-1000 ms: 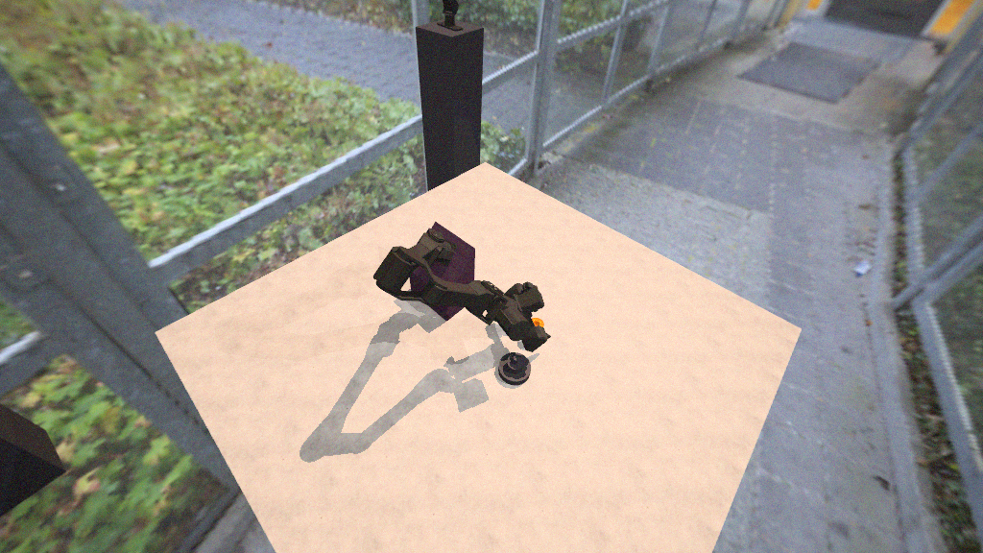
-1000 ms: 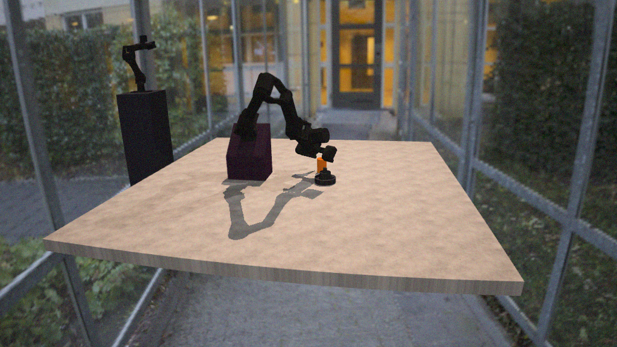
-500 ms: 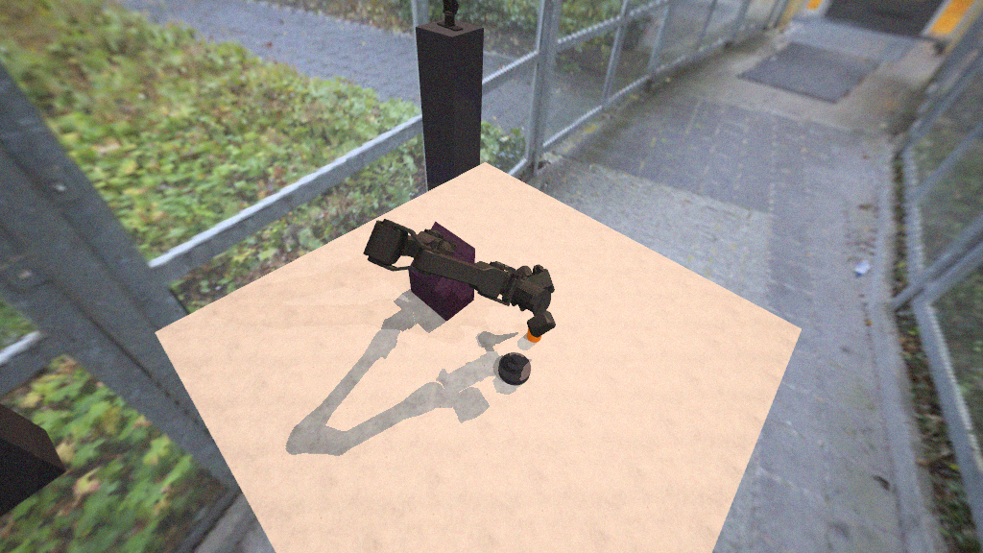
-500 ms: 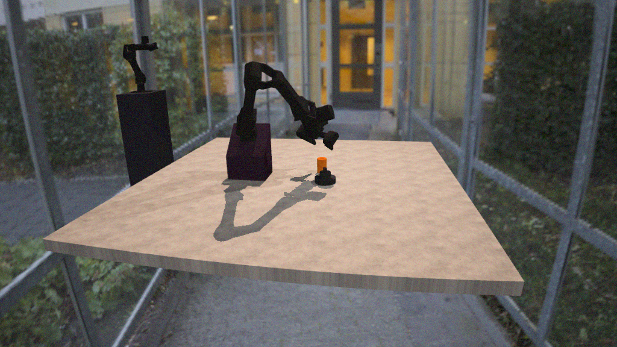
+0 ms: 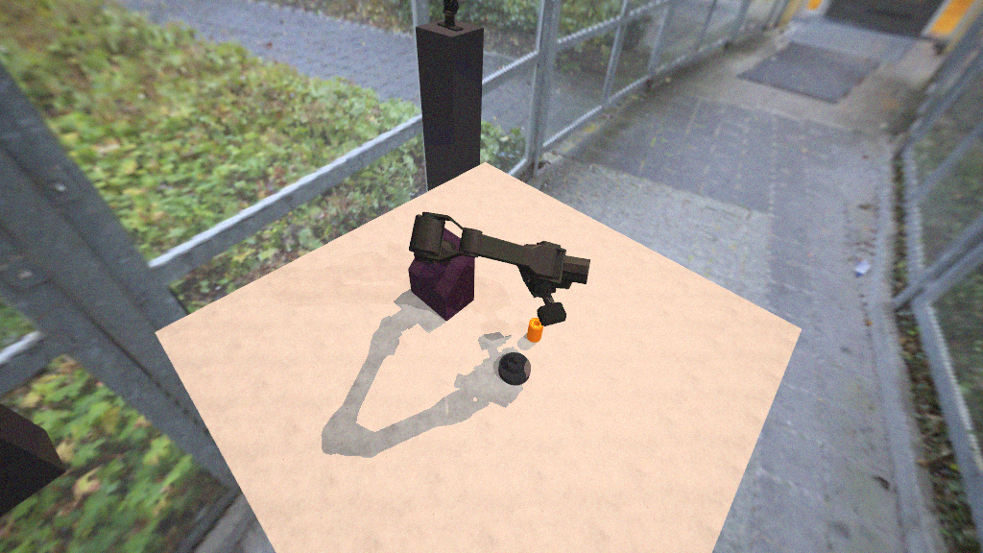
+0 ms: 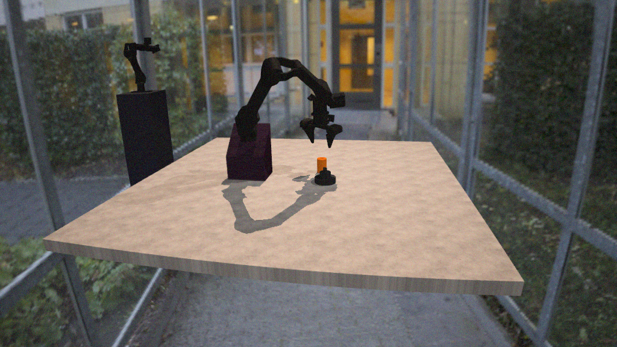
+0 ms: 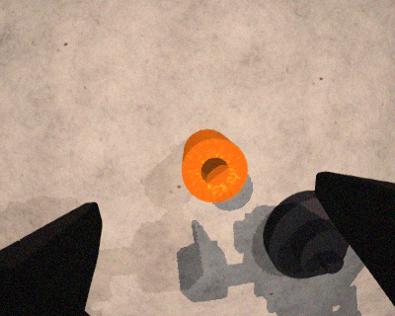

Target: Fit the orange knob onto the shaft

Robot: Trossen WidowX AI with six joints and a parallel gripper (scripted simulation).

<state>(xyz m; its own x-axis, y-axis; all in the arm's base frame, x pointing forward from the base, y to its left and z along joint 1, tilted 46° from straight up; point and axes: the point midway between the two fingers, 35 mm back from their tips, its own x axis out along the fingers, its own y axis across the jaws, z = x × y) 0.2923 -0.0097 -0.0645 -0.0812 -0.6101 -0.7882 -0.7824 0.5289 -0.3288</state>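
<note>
The orange knob lies 90 mm below my gripper tip and 10 mm to the right of it. Round my gripper tip: pedestal (130 mm to the right, 80 mm below, 20 mm ahead).
</note>
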